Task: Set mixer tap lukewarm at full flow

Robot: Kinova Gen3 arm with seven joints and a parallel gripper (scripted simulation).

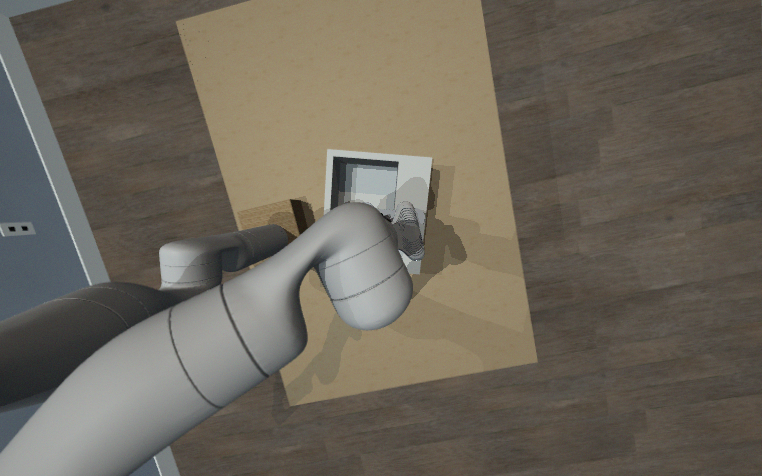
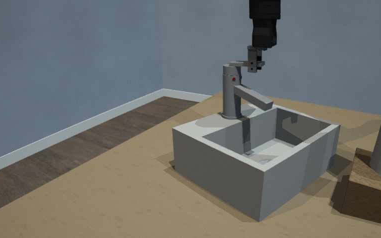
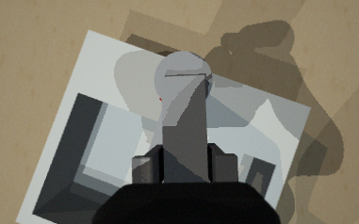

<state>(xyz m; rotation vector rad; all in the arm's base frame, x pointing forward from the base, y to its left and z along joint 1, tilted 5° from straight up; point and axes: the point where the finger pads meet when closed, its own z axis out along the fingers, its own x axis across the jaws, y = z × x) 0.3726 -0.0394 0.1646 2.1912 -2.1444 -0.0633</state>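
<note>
Right now my hand is 5 cm above the grey mixer tap, 4 cm short of it and 1 cm to the right of it. The rest, counted from my hand: flat lever: 2 cm ahead; then grey square sink: 23 cm below, 5 cm behind, 4 cm to the left.
</note>
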